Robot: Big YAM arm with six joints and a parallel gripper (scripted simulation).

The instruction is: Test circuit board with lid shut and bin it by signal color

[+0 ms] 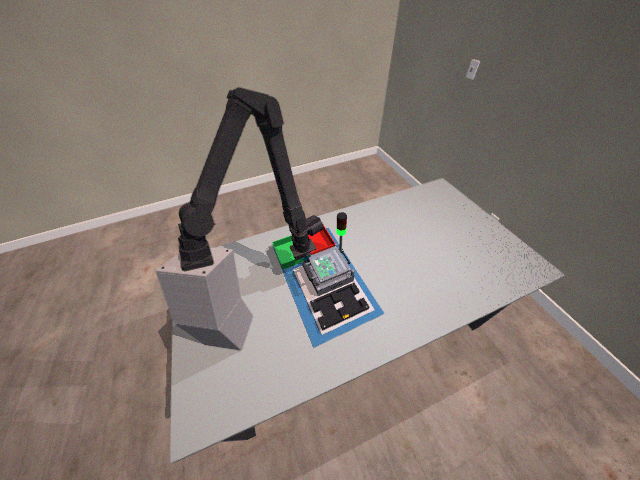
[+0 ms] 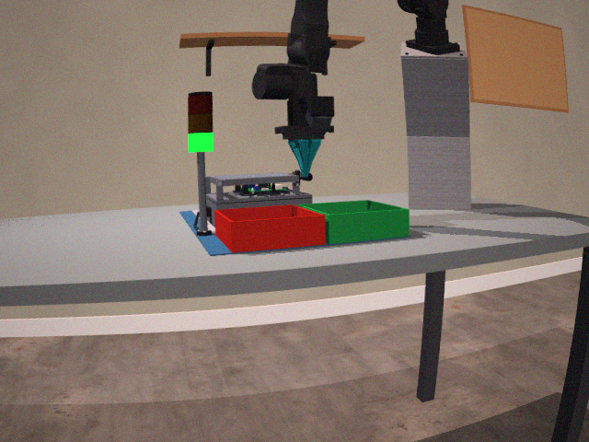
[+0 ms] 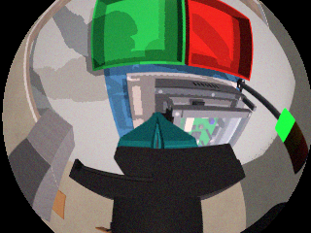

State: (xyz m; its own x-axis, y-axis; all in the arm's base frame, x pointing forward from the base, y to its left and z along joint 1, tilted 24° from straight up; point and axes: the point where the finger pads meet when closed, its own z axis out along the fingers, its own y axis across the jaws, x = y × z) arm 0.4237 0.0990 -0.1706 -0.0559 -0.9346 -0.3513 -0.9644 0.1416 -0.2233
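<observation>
The latch hook lies 10 mm below my hand and 10 mm ahead of it. Also, from my hand: tester lid 70 mm to the right, 70 mm ahead, 10 mm below; tester plate 70 mm ahead, 60 mm to the right, 30 mm below; green circuit board 70 mm ahead, 60 mm to the right, 30 mm below.
</observation>
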